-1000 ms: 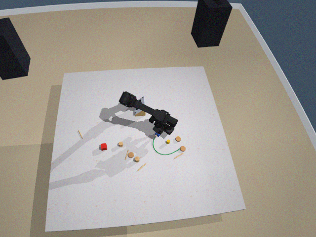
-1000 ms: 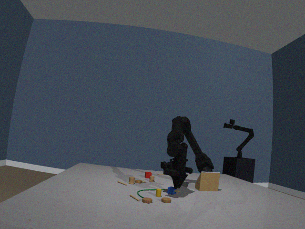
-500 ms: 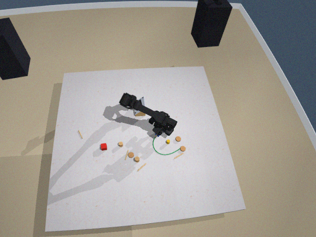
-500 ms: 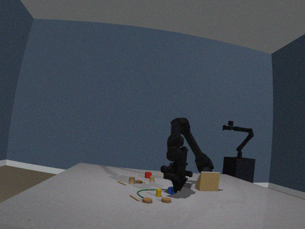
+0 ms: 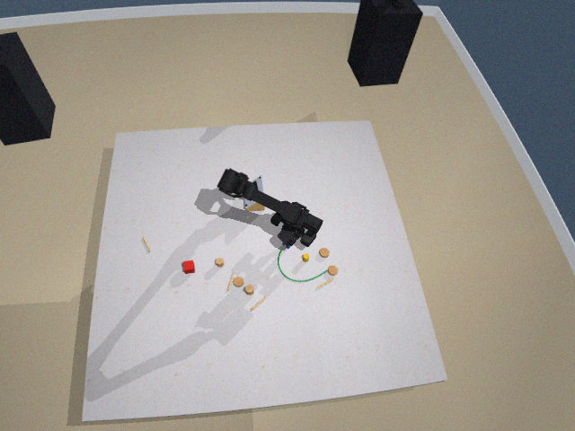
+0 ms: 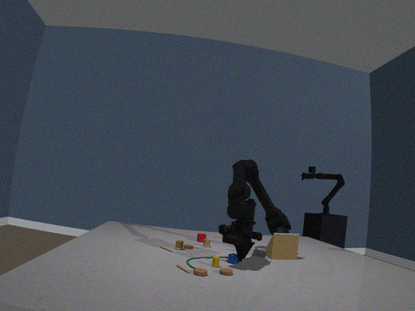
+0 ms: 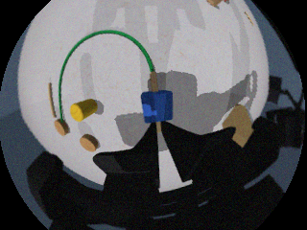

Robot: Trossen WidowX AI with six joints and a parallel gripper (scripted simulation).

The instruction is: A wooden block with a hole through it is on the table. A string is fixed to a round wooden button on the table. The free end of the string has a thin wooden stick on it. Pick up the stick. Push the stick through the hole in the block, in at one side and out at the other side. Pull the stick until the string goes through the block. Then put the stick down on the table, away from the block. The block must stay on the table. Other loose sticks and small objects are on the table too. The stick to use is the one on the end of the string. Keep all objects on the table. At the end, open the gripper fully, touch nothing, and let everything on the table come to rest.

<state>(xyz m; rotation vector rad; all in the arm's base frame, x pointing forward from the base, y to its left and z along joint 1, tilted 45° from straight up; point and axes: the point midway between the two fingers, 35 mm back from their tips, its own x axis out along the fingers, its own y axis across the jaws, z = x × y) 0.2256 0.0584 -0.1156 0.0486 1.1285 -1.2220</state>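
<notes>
My gripper tip is now 20 mm short of the blue cube and 20 mm to the left of it. From my gripper tip the other things lie so: round wooden button (170 mm ahead, 130 mm to the left, 10 mm below); then red cube (50 mm ahead, 430 mm to the right, 10 mm above); then yellow cylinder (100 mm ahead, 40 mm to the left).
</notes>
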